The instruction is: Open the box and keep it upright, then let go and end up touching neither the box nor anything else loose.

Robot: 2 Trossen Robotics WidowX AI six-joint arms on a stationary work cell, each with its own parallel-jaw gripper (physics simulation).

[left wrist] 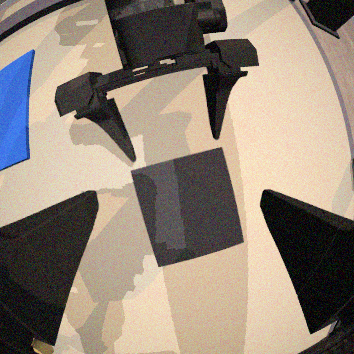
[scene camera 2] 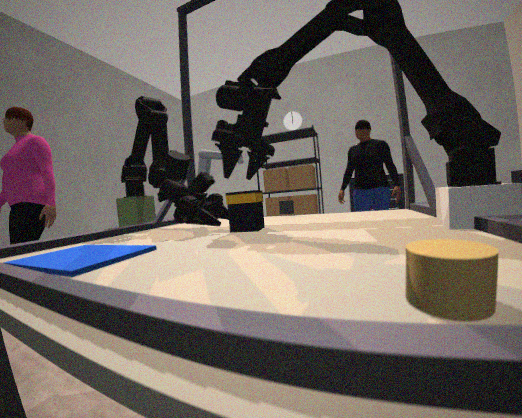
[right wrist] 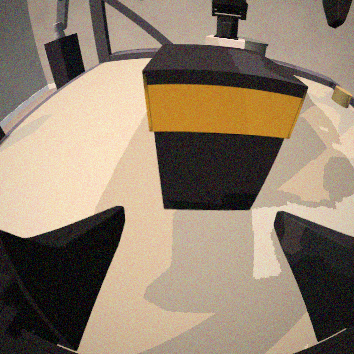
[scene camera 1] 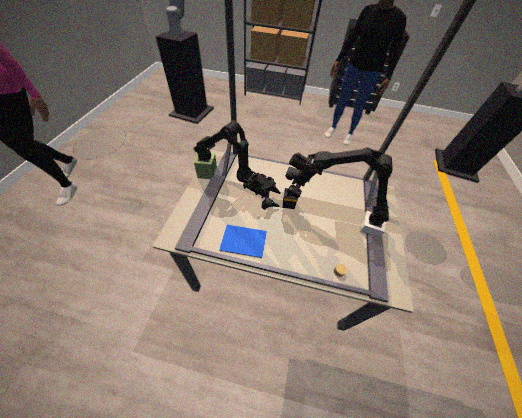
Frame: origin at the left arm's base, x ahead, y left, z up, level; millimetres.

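Seen in the pictures: left gripper, fingertip midpoint: (left wrist: pixel 181 198) (scene camera 2: pixel 238 178); right gripper, fingertip midpoint: (left wrist: pixel 175 148) (scene camera 2: pixel 228 221) (right wrist: pixel 203 217) (scene camera 1: pixel 279 199); left arm's base, origin of the base link: (scene camera 2: pixel 472 185) (right wrist: pixel 226 37) (scene camera 1: pixel 375 221); right arm's base, origin of the base link: (scene camera 1: pixel 204 157).
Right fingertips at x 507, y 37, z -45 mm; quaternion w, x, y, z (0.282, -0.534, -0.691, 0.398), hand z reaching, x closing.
Pixels of each thing's top centre, then the offset from my right fingertips to it. "spot": a spot on its surface instead.
- small black box, middle of its top: (right wrist: pixel 218 55) (scene camera 2: pixel 244 192) (scene camera 1: pixel 291 193) dx -53, dy -9, dz +70 mm
- flat blue square, surface spot: (left wrist: pixel 12 115) spot: dx +65, dy +262, dz -14 mm
- yellow cylinder, middle of its top: (scene camera 2: pixel 448 247) (right wrist: pixel 343 90) (scene camera 1: pixel 341 268) dx -395, dy +278, dz +12 mm
The small black box (scene camera 1: pixel 289 202) (scene camera 2: pixel 245 219) (left wrist: pixel 192 207) (right wrist: pixel 215 167) stands upright on the table, with its black-topped lid on and a yellow band around the upper part. My left gripper (scene camera 2: pixel 239 178) (left wrist: pixel 181 198) is open and points down just above the box, its fingers apart from it. My right gripper (scene camera 1: pixel 278 198) (scene camera 2: pixel 223 218) (left wrist: pixel 175 148) (right wrist: pixel 203 217) is open and low beside the box, on its left in both scene views. Its fingertips point toward the box's side and a small gap shows in the left wrist view.
A flat blue square (scene camera 1: pixel 243 241) (scene camera 2: pixel 85 257) (left wrist: pixel 12 115) lies at the front left of the table. A yellow cylinder (scene camera 1: pixel 340 270) (scene camera 2: pixel 451 282) (right wrist: pixel 341 97) stands at the front right. The two grippers are close together around the box. A raised frame rail (scene camera 1: pixel 280 272) runs along the table's front.
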